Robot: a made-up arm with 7 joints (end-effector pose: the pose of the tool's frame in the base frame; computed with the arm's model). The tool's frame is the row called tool. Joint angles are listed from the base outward.
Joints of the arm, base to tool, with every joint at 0 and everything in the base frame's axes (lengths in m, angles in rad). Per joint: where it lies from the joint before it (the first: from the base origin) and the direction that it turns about. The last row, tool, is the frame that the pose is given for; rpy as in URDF.
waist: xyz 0 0 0.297 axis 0 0 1
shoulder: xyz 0 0 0 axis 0 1 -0.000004
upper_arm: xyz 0 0 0.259 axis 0 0 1
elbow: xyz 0.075 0 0 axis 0 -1 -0.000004
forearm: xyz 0.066 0 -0.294 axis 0 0.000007 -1
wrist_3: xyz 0 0 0 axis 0 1 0.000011
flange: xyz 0.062 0 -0.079 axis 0 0.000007 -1
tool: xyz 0 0 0 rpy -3.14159 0 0
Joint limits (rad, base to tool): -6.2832..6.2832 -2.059..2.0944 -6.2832..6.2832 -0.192..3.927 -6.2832..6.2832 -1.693..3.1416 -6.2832..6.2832
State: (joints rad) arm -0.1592 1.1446 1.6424 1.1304 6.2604 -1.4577 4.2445
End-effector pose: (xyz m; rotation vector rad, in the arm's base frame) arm 0.3089 0.3118 0.4433 1.3873 0.8489 2.4909
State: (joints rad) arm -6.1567 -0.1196 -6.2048 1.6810 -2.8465 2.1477 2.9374
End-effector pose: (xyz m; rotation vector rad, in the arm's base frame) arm 0.3005 0.0373 0.7897 -1.0884 -0.6697 2.8183
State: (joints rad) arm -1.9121 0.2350 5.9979 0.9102 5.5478 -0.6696 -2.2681
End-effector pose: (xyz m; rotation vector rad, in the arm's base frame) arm -0.1974 -0.3984 0.3697 1.7700 1.0112 -0.9232
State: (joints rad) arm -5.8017 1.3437 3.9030 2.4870 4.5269 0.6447 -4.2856
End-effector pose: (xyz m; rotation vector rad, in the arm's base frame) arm 0.5754 0.0942 0.6189 -0.0477 0.6258 1.3328
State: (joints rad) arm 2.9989 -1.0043 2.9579 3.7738 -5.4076 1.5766 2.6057
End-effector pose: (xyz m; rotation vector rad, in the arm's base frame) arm 0.3897 0.0317 0.6980 -0.9183 1.7002 0.1920
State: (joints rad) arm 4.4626 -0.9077 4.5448 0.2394 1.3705 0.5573 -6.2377
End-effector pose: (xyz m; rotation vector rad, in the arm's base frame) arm -0.2358 0.0043 0.1918 1.5988 1.1702 -1.5188
